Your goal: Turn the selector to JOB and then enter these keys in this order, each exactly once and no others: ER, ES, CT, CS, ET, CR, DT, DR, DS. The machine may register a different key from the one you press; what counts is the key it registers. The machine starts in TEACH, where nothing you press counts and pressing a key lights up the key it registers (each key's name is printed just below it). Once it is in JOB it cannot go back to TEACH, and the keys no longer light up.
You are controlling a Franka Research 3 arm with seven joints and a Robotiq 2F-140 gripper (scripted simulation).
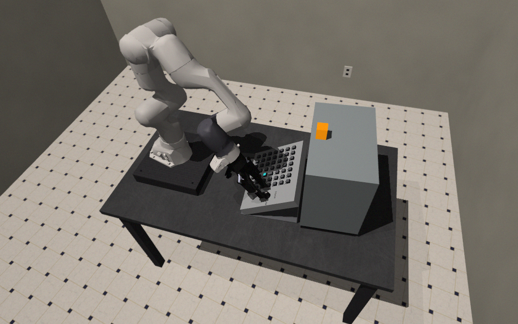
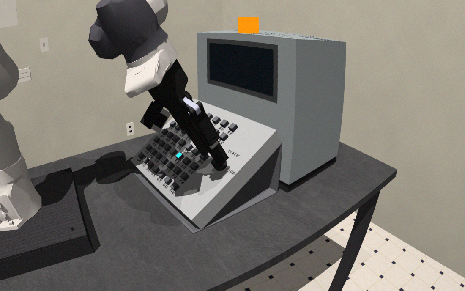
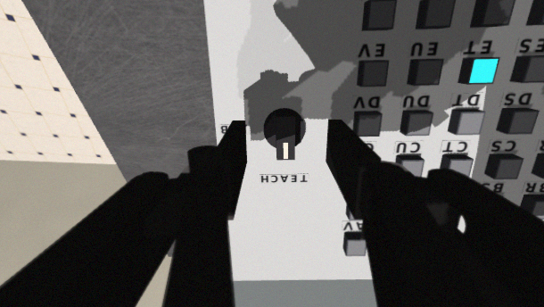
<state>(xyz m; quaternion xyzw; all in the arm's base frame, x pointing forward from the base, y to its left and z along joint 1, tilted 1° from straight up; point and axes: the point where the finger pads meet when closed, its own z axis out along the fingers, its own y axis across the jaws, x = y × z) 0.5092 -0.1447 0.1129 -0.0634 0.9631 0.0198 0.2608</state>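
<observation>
Right now the black selector knob is 30 mm ahead of my hand and 40 mm below it. The rest, counted from my hand: grey keypad console (30 mm ahead, 120 mm to the left, 90 mm below).
</observation>
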